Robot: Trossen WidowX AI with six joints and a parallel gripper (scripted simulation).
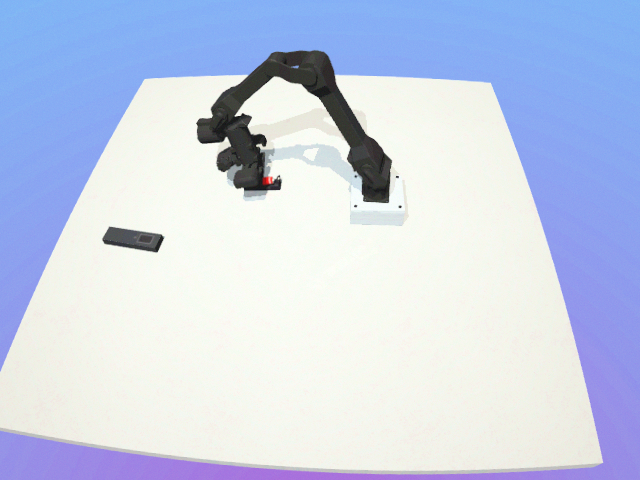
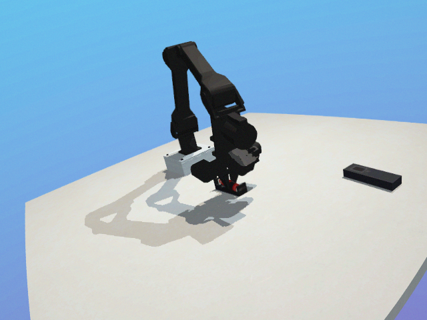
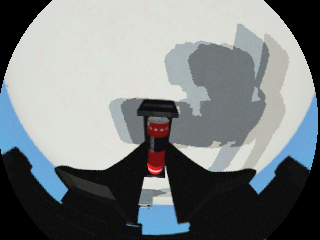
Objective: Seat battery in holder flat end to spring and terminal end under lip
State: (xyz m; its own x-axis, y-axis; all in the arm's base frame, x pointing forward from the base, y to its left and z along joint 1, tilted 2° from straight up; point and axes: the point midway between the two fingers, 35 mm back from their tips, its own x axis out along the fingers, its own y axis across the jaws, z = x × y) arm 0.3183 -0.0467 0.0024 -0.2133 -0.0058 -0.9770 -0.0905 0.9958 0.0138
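My gripper tip is 1 cm below the battery. From my gripper tip the other things lie so: dark flat rectangular box (30 cm ahead, 23 cm to the left).
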